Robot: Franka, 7 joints.
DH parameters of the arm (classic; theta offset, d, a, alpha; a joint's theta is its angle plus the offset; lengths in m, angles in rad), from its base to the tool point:
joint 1: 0 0.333 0 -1.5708
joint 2: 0 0 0 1.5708
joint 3: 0 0.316 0.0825 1.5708
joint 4: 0 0 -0.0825 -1.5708
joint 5: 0 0.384 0 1.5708
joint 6: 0 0 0.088 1.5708
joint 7: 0 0.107 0 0
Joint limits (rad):
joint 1: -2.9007..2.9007
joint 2: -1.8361..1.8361
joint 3: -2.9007..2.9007
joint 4: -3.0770..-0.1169
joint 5: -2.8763..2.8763
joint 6: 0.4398..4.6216
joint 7: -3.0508..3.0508
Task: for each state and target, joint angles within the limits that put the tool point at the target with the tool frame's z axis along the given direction. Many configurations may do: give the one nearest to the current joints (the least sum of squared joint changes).
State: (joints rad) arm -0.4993 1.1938 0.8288 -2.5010 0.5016 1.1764 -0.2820
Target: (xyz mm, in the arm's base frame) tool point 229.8 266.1 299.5 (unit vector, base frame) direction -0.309 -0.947 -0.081
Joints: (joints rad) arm -0.3858 0.9512 1.4461 -2.2043 -0.3840 0.6595 -0.2820
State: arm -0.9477 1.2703 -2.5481 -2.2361 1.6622 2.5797 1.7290
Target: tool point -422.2 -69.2 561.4 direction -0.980 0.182 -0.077
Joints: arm -1.2347 1.3298 -2.0268 -2.3836 2.1725 2.7136 1.7290
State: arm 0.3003 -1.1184 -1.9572 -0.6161 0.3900 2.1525 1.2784
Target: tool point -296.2 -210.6 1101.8 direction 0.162 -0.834 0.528
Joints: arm 0.1903 -0.3842 -1.7529 -0.2569 0.4942 2.3129 1.2784
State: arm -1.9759 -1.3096 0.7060 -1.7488 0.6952 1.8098 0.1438
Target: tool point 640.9 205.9 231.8 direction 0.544 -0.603 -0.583
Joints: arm -1.7009 -1.7932 1.6056 -1.7424 1.1833 2.3430 0.1438
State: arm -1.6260 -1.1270 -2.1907 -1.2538 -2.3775 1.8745 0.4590
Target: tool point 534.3 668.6 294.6 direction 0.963 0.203 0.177
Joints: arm -2.4071 -1.3703 -2.4854 -0.5282 -2.6346 2.2104 0.4590
